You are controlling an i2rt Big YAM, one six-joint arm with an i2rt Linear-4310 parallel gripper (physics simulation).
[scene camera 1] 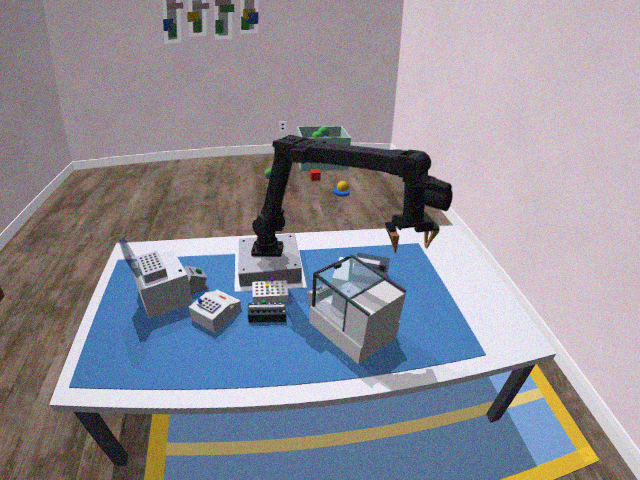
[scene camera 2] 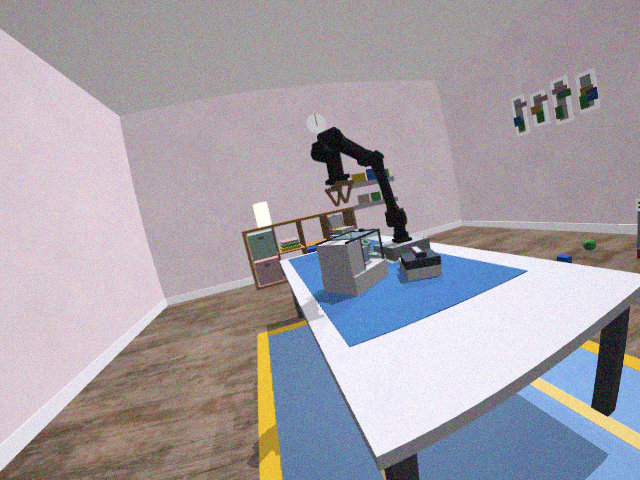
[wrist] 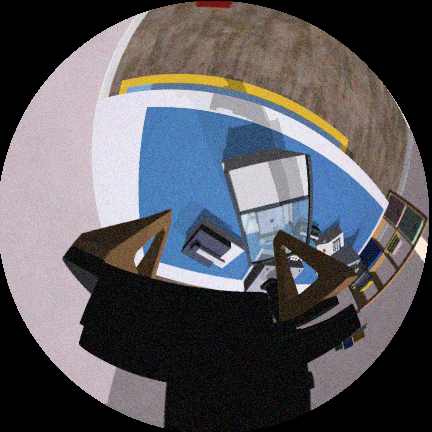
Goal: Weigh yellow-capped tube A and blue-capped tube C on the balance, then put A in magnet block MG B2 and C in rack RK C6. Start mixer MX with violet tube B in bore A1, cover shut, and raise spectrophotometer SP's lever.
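Where they show: gripper, fingertip midpoint: point(scene camera 1: 410, 250) point(scene camera 2: 341, 204) point(wrist: 227, 226); arm's base, link origin: point(scene camera 1: 267, 250) point(scene camera 2: 402, 240) point(wrist: 272, 283).
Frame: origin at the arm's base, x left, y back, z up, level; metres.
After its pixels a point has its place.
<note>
My gripper point(scene camera 1: 411, 249) @[x 0.466, y -0.375, z 0.282 m] point(scene camera 2: 341, 203) @[x 0.466, y -0.375, z 0.282 m] point(wrist: 227, 226) @[x 0.466, y -0.375, z 0.282 m] is open and empty, high above the table, to the right of the balance point(scene camera 1: 382, 310) @[x 0.399, y -0.457, z 0.125 m] point(scene camera 2: 338, 268) @[x 0.428, y -0.431, z 0.042 m] point(wrist: 267, 187) @[x 0.391, y -0.399, z 0.137 m] with glass panes. A yellow cap point(scene camera 1: 267, 284) @[x 0.028, y -0.201, z -0.011 m] and a violet cap point(scene camera 1: 271, 279) @[x 0.038, y -0.166, z -0.015 m] show in the white rack point(scene camera 1: 284, 298) @[x 0.091, y -0.224, z -0.052 m]. The black magnet block point(scene camera 1: 267, 316) @[x 0.045, y -0.337, z -0.039 m] is in front of it. A blue cap point(scene camera 1: 200, 300) @[x -0.181, y -0.350, z 0.019 m] shows at the holed plate of a white keypad-like device point(scene camera 1: 214, 316) @[x -0.123, y -0.395, z -0.005 m]. The grey mixer point(scene camera 1: 168, 294) @[x -0.311, y -0.327, z 0.011 m] has its cover point(scene camera 1: 129, 255) @[x -0.403, y -0.367, z 0.198 m] raised. The spectrophotometer point(scene camera 1: 381, 260) @[x 0.441, y -0.081, z 0.035 m] point(scene camera 2: 421, 269) @[x 0.466, y -0.111, z -0.029 m] point(wrist: 216, 242) @[x 0.383, y -0.141, z 0.013 m] is behind the balance; its lever state is unclear.
The arm's base plate point(scene camera 1: 245, 268) @[x -0.068, y -0.121, z -0.006 m] is at the table's rear middle. A small grey box with a green button point(scene camera 1: 198, 270) @[x -0.244, y -0.166, z 0.003 m] is beside the mixer. A green cap point(scene camera 1: 263, 301) @[x 0.027, y -0.295, z -0.010 m] shows between rack and magnet block. The blue mat point(scene camera 1: 180, 361) @[x -0.211, y -0.556, z -0.067 m] lies on the white table point(scene camera 1: 496, 304) @[x 0.922, y -0.205, z -0.070 m].
</note>
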